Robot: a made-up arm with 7 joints. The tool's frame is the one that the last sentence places. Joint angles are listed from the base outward.
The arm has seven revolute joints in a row. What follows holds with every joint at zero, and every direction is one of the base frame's.
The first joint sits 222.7 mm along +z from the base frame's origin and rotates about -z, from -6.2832 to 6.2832 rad.
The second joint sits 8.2 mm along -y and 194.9 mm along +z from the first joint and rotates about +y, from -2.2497 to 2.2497 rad.
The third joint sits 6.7 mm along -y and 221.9 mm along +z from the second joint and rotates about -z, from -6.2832 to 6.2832 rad.
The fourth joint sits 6 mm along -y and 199.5 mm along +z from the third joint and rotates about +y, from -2.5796 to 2.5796 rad.
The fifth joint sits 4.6 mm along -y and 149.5 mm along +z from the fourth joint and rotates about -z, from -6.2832 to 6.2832 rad.
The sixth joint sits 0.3 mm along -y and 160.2 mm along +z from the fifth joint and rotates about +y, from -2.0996 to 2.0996 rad.
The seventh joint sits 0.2 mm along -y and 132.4 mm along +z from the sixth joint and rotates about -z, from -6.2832 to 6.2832 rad.
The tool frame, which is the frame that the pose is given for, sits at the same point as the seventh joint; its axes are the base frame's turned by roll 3.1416, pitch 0 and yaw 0 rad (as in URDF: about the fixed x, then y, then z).
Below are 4 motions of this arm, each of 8 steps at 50 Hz.
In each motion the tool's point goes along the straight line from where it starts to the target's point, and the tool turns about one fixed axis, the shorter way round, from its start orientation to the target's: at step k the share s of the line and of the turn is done. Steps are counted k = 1, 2, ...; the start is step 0. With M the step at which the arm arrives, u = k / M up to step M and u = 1 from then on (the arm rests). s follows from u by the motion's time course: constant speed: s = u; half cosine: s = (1 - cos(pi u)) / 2; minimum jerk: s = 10 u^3 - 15 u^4 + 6 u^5.
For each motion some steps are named. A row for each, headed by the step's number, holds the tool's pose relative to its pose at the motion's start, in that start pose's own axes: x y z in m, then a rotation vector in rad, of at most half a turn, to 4 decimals.
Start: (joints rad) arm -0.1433 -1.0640 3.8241 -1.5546 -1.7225 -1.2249 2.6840
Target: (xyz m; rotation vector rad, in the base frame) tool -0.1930 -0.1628 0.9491 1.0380 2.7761 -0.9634
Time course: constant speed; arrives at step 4
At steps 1, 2, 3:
1: -0.0001 0.0003 -0.0004 -0.0009 -0.0069 -0.0071
2: -0.0003 0.0006 -0.0008 -0.0017 -0.0138 -0.0142
3: -0.0004 0.0010 -0.0012 -0.0026 -0.0207 -0.0213

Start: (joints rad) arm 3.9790 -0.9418 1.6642 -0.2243 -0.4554 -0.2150 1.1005
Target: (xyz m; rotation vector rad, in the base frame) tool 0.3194 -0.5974 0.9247 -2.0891 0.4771 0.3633
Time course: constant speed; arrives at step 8
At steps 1, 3, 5, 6, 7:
1: -0.0080 0.0013 -0.0009 0.0040 0.0173 0.0193
3: -0.0241 0.0039 -0.0028 0.0119 0.0520 0.0580
5: -0.0402 0.0066 -0.0047 0.0198 0.0867 0.0967
6: -0.0482 0.0079 -0.0057 0.0238 0.1040 0.1160
7: -0.0563 0.0092 -0.0066 0.0277 0.1214 0.1353

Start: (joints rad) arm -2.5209 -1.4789 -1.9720 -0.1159 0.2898 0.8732 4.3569
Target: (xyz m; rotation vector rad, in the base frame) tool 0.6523 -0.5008 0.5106 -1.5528 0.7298 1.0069
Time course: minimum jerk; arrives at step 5
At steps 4, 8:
4: 0.0070 -0.0130 0.0111 -0.0419 0.0136 0.0500
8: 0.0074 -0.0138 0.0118 -0.0445 0.0144 0.0531

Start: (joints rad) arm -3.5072 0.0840 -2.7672 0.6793 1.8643 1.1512 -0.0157
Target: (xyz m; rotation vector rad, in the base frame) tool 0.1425 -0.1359 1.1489 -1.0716 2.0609 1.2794
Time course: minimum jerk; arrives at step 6
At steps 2, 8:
2: 0.0000 -0.0014 0.0005 -0.0012 -0.0032 -0.0075
8: -0.0001 -0.0068 0.0022 -0.0058 -0.0153 -0.0359

